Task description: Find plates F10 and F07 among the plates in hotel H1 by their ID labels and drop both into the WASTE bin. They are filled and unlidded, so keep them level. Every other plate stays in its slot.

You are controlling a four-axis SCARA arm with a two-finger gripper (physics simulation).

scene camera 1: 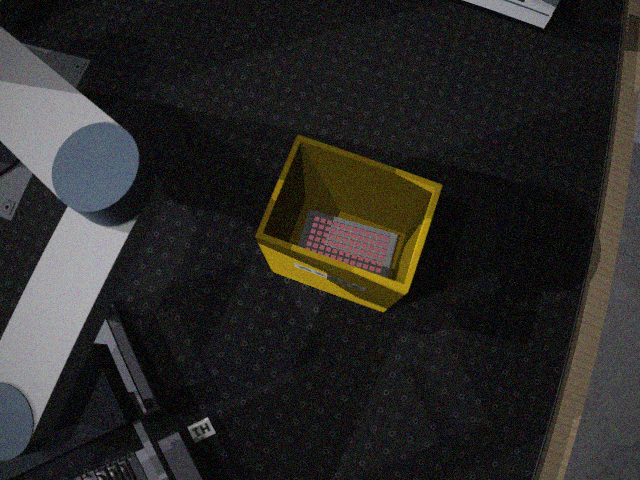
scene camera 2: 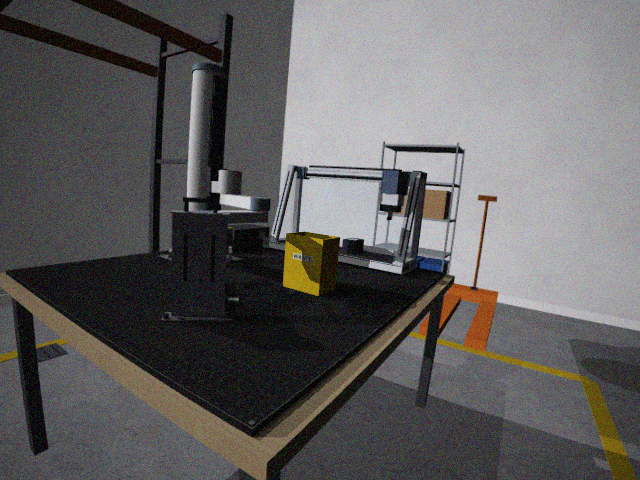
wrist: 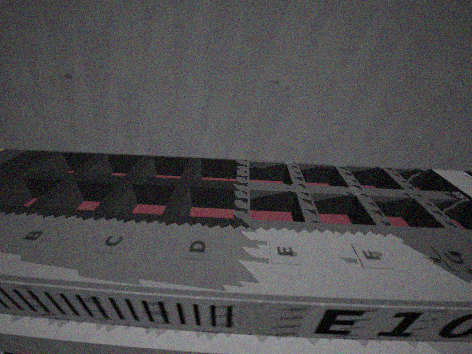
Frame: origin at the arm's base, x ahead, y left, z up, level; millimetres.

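Seen in the pictures: gripper, fingertip midpoint: (wrist: 244,150).
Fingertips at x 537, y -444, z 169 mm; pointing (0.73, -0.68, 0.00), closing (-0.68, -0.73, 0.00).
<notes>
Pixels of each thing's middle, then the offset from my fingertips to it. "spot": a spot on its surface instead.
- Hotel H1 at the middle of its body: (scene camera 2: 200,255) dy -12, dx +13, dz +4 mm
- H1 tag at the middle of its body: (scene camera 1: 201,430) dy +126, dx +10, dz -156 mm
- yellow WASTE bin at the middle of its body: (scene camera 1: 346,234) (scene camera 2: 311,262) dy +418, dx +110, dz -56 mm
- plate at the middle of its body: (scene camera 1: 345,251) dy +418, dx +113, dz -143 mm
- small dark block at a spot on its surface: (scene camera 2: 353,245) spot: dy +960, dx +23, dz -60 mm
In the wrist view, plate E10 (wrist: 220,320) fills the lower part at very close range. It looks level, with red liquid in its wells. Labels F07 and F10 do not show. Hotel H1 (scene camera 2: 199,237) is the dark upright body in scene camera 2; part of it shows by the H1 tag (scene camera 1: 201,429) at the lower left of scene camera 1. The yellow WASTE bin (scene camera 1: 330,281) (scene camera 2: 302,273) stands upright, and a plate (scene camera 1: 354,240) with pink wells lies in it, label unseen. My gripper is open and empty, at the hotel, largely hidden; its fingers do not show in the wrist view.
The white arm links (scene camera 1: 62,289) pass left of the bin. A gantry device (scene camera 2: 416,222) stands behind the bin, with a small dark block (scene camera 2: 353,245) at its base. The wooden table edge (scene camera 1: 584,320) (scene camera 2: 155,408) runs right of the bin in scene camera 1.
</notes>
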